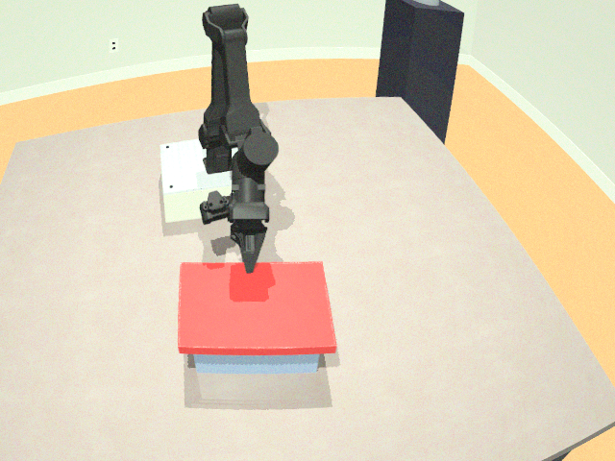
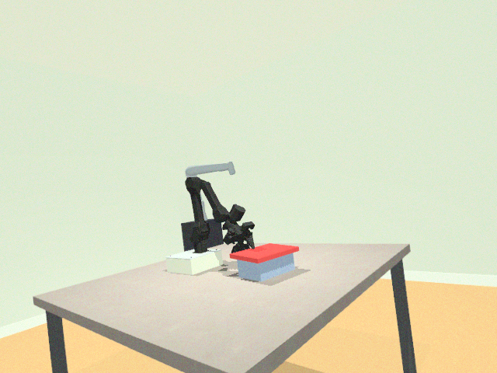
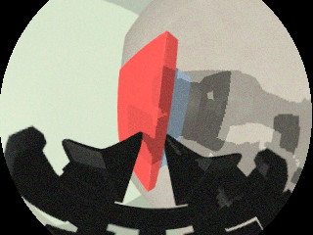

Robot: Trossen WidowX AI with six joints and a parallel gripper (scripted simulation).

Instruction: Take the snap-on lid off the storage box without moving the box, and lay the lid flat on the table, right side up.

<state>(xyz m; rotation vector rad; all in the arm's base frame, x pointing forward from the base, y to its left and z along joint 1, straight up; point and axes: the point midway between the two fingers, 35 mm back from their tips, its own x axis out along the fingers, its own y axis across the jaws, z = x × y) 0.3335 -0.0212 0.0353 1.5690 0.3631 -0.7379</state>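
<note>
The red lid lies 70 mm ahead of my gripper tip and 20 mm to the right of it. The rest, counted from my gripper tip: storage box: 70 mm ahead, 40 mm below, 20 mm to the right.
</note>
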